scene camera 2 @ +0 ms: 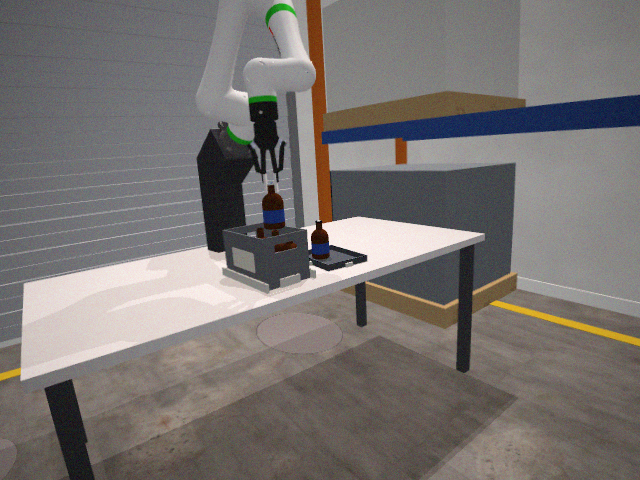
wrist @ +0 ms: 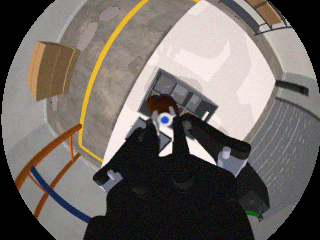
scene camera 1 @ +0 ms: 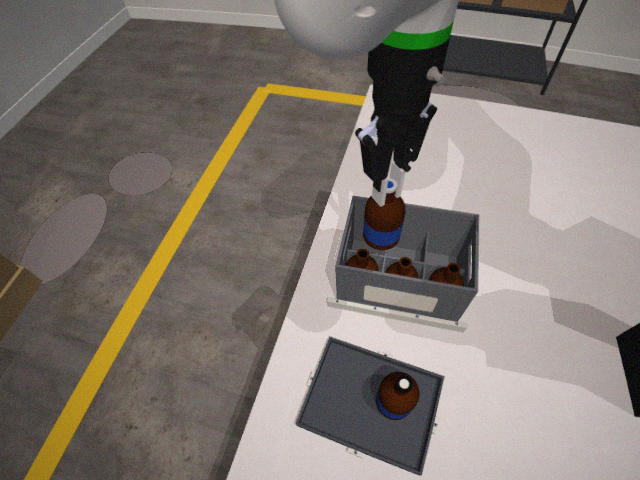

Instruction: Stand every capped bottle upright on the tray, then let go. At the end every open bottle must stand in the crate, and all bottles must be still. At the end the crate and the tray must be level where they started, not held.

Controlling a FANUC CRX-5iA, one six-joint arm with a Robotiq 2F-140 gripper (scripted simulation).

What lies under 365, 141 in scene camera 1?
My gripper.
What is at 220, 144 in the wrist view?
My gripper.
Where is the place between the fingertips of my gripper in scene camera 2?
271, 192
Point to a grey tray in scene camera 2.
339, 256
